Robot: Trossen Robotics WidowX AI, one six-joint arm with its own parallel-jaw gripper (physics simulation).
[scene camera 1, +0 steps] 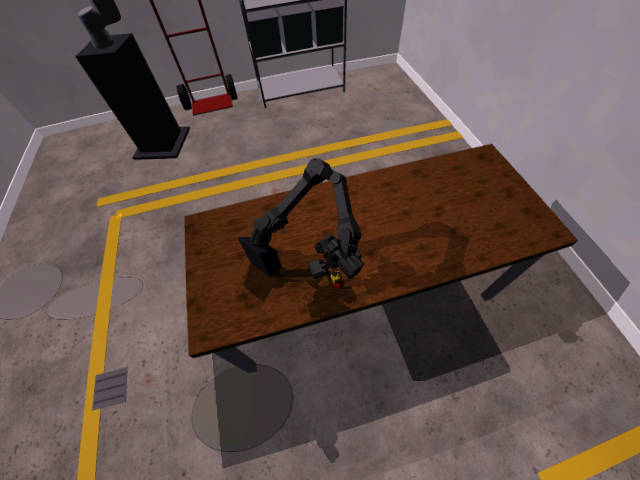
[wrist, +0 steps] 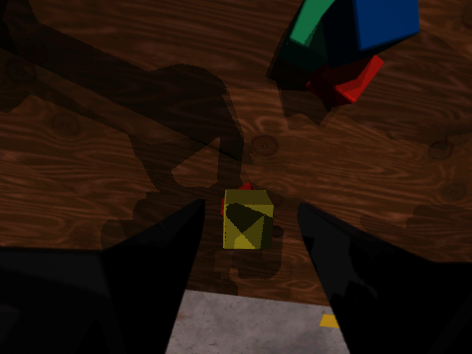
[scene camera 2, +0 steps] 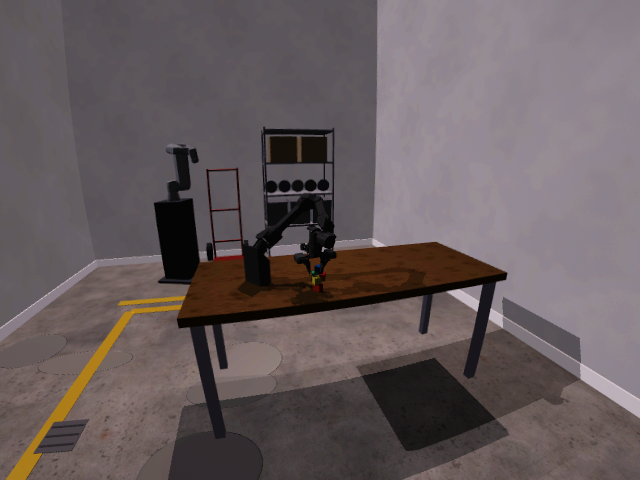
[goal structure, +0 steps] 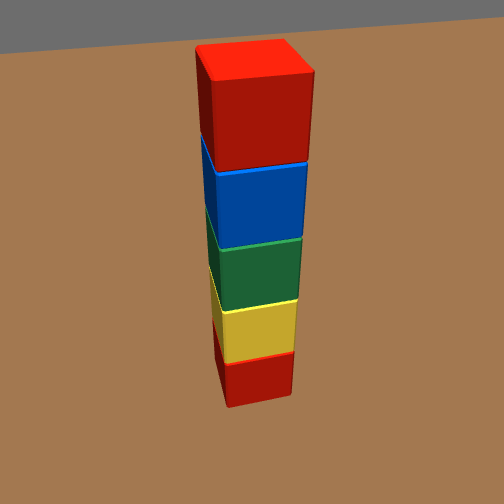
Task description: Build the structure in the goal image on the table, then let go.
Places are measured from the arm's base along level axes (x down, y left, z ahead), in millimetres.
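Where they show: gripper, fingertip midpoint: [scene camera 1: 334, 269] [wrist: 251, 208] [scene camera 2: 315, 272]; arm's base, origin of the base link: [scene camera 1: 257, 243] [scene camera 2: 256, 252].
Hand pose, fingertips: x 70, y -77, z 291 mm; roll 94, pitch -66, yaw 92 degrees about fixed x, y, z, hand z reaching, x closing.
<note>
Things, the pixels of their centre, and the offset from my fingertips. Level surfaces: height alone.
- yellow block, body centre: [wrist: 246, 217] [scene camera 1: 336, 277] [scene camera 2: 316, 280] dy -18, dx +29, dz +9 mm
- green block, body centre: [wrist: 312, 35] dy +121, dx +62, dz -6 mm
- blue block, body centre: [wrist: 365, 23] [scene camera 2: 318, 268] dy +124, dx +29, dz +13 mm
- second red block, body centre: [wrist: 339, 75] [scene camera 2: 321, 276] dy +108, dx +62, dz +28 mm
- wooden table, its level: dx +78 mm
A yellow block [scene camera 1: 336, 277] [scene camera 2: 315, 280] [wrist: 248, 225] sits on a red block [scene camera 1: 338, 284] [scene camera 2: 318, 288] [wrist: 247, 186], near the table's front edge; the yellow one mostly hides the red one in the wrist view. My gripper [wrist: 251, 208] is open, its fingers apart on either side of the yellow block in the wrist view, with gaps on both sides. A green block [wrist: 307, 25], a blue block [scene camera 2: 318, 268] [wrist: 387, 22] and a second red block [scene camera 2: 323, 276] [wrist: 365, 82] stand close together behind. The blue block overlaps that red block from above in the wrist view.
The wooden table [scene camera 1: 439, 191] [scene camera 2: 392, 258] bears the arm's base [scene camera 1: 261, 256] [scene camera 2: 256, 266] to the left of the blocks. The front table edge lies close to the yellow and red blocks. A shelf rack, a red hand truck and a black pedestal stand well behind the table.
</note>
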